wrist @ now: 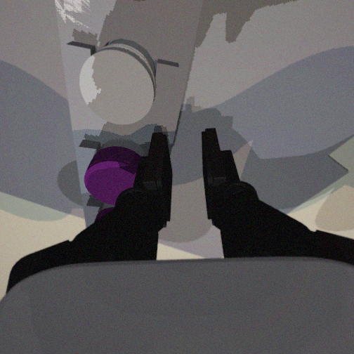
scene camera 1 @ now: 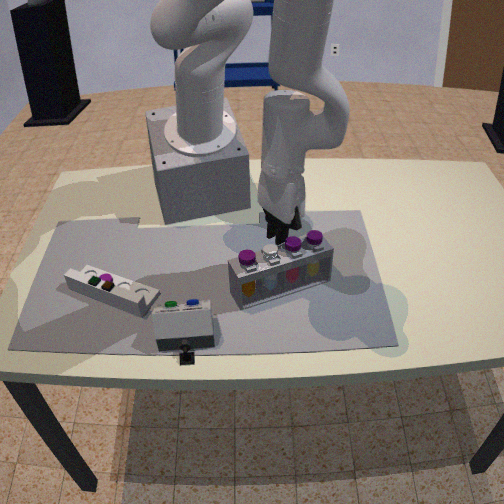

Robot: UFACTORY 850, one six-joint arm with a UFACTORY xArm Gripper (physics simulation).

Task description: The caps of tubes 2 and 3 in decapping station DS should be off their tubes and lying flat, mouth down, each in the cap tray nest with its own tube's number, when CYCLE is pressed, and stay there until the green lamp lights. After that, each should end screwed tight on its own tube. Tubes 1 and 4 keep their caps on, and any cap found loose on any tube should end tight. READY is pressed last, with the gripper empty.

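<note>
The decapping station [scene camera 1: 280,295] holds four tubes. Purple caps top the first [scene camera 1: 247,257], third [scene camera 1: 293,244] [wrist: 111,180] and fourth [scene camera 1: 314,237] [wrist: 103,215] tubes from the left. The second tube [scene camera 1: 270,251] [wrist: 117,86] has a pale round top without purple. The cap tray [scene camera 1: 110,298] is at the left; a magenta disc [scene camera 1: 106,277] like a cap lies in its second nest from the left. Its mouth and the nest numbers cannot be read. My gripper [scene camera 1: 279,240] [wrist: 185,152] is partly open and empty, behind the station, beside the second and third tubes.
A grey control box [scene camera 1: 183,322] with a green button [scene camera 1: 171,303] and a blue button [scene camera 1: 193,302] stands front centre. A black fitting [scene camera 1: 186,356] juts from its front. Small dark green [scene camera 1: 94,280] and brown [scene camera 1: 107,285] blocks are at the tray. The robot base [scene camera 1: 202,187] stands behind.
</note>
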